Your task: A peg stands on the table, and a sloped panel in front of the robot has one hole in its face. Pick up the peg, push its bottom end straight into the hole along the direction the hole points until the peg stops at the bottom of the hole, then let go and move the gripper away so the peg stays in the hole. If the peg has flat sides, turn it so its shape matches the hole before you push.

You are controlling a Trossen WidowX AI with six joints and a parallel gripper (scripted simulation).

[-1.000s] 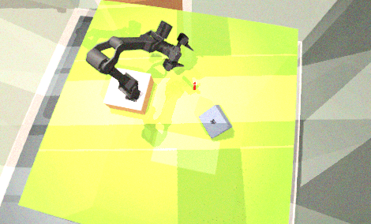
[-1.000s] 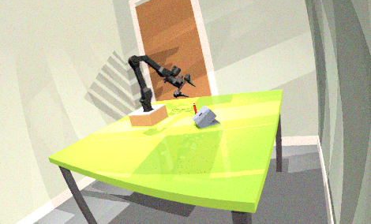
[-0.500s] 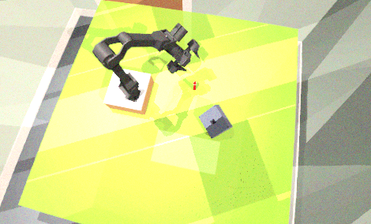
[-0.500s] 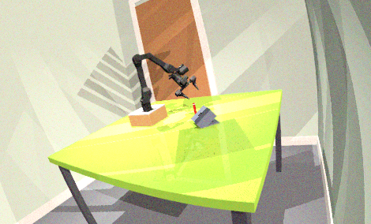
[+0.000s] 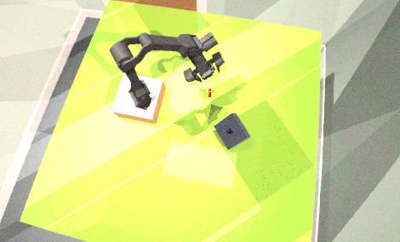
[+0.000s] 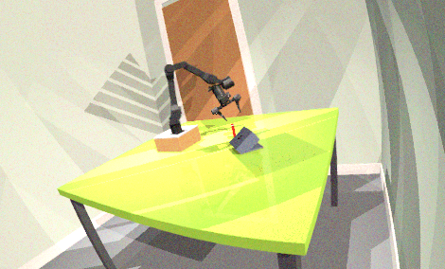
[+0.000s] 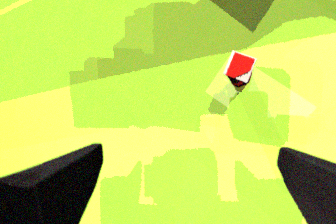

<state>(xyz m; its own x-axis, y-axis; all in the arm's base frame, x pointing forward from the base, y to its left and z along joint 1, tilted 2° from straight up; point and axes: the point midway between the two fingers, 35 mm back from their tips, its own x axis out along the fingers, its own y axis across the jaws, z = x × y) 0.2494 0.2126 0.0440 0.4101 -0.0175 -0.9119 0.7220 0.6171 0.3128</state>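
Now: gripper tip 10 mm short of the red peg, 50 mm to the left of it and 50 mm above it. Round my gripper tip: sloped panel: 170 mm ahead, 200 mm to the right, 70 mm below.
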